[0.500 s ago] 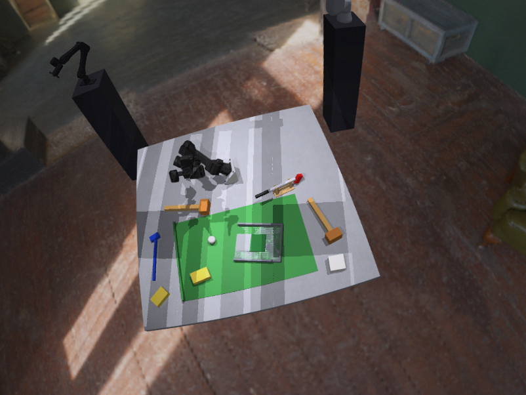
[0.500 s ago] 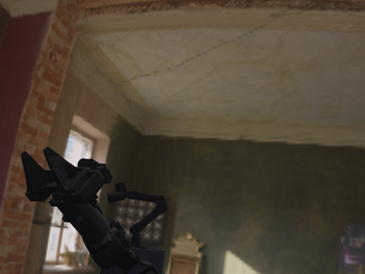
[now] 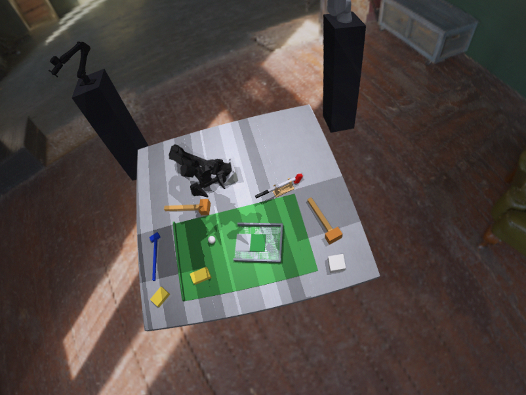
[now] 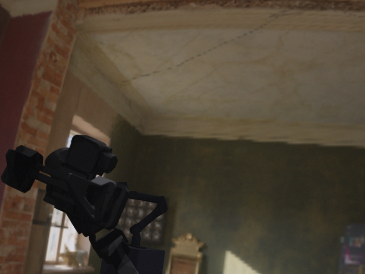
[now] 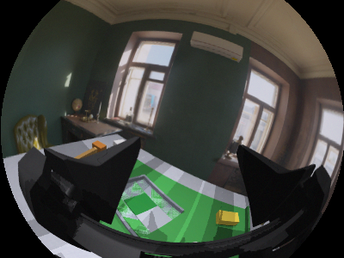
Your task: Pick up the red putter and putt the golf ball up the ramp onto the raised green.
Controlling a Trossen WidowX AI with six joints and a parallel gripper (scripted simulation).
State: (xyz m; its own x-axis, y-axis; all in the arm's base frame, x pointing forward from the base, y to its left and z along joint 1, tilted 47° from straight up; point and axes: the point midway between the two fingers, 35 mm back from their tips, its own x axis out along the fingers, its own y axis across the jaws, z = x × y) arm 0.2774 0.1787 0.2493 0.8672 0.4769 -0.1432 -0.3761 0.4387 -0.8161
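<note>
Right now the red putter is 14 cm behind my gripper tip, 31 cm to the left of it and 29 cm below it. From my gripper tip the other things lie so: small wooden fence: 14 cm behind, 33 cm to the left, 31 cm below; then white golf ball: 8 cm ahead, 12 cm to the right, 32 cm below; then blue putter: 10 cm ahead, 48 cm to the right, 33 cm below.
</note>
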